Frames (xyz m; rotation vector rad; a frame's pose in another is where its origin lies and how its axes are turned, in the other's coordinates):
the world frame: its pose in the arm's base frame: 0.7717 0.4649 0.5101 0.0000 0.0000 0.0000
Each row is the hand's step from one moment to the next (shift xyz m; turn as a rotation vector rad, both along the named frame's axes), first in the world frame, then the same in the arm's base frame.
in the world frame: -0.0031 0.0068 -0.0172 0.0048 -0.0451 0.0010
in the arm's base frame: -0.0031 0.0068 -0.0172 0.0048 -0.0451 0.0010
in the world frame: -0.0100 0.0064 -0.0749 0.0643 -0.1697 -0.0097
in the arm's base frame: -0.0100 0.0064 -0.0749 0.0643 -0.1697 -0.0097
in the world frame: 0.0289 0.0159 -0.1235 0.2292 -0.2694 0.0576
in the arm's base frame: 0.0289 0.0159 -0.1235 0.2292 -0.2694 0.0576
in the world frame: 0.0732 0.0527 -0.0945 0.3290 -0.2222 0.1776
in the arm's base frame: 0.0732 0.0527 -0.0945 0.3290 -0.2222 0.1776
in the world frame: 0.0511 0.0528 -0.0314 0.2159 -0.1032 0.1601
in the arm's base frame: 0.0511 0.0528 -0.0314 0.2159 -0.1032 0.1601
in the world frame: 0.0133 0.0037 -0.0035 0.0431 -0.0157 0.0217
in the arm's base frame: 0.0133 0.0037 -0.0035 0.0431 -0.0157 0.0217
